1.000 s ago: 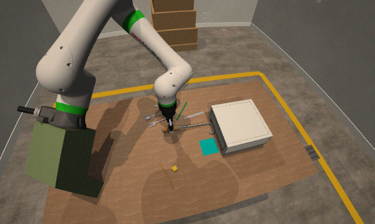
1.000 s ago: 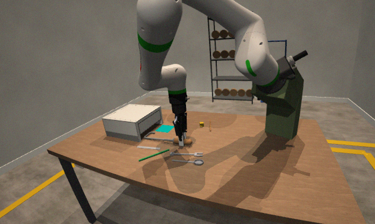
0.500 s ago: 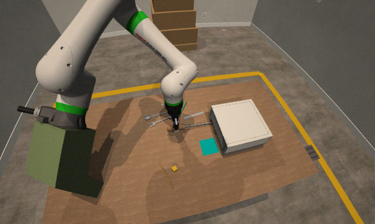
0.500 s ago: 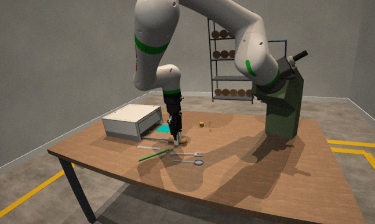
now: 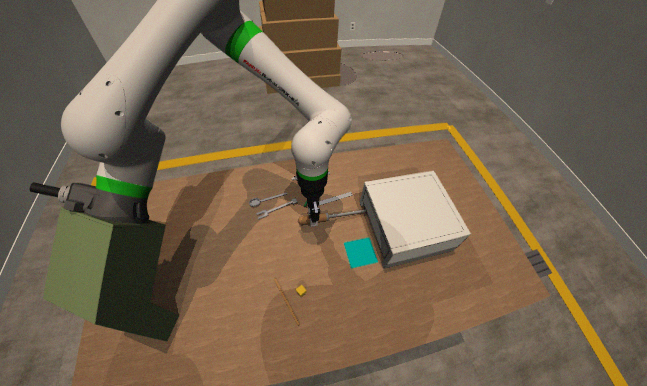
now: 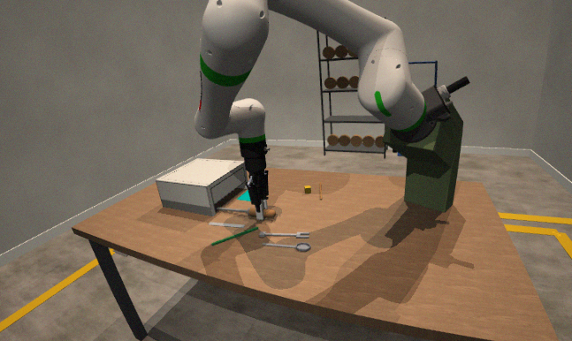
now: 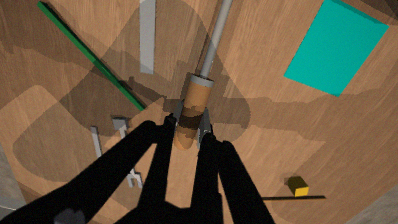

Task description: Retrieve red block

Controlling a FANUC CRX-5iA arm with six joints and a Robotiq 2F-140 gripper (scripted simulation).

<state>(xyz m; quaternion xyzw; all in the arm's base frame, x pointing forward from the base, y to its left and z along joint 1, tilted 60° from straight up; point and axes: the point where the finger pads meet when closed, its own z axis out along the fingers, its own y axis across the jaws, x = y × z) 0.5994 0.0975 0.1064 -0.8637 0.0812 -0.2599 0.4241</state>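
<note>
Now: hand 160 mm short of the teal square, 150 mm to the left of it and 40 mm above it. Also, from my hand: fork 130 mm behind, 80 mm to the left, 30 mm below; flat grey bar 100 mm ahead, 100 mm to the left, 40 mm below; green rod 20 mm ahead, 150 mm to the left, 30 mm below.
</note>
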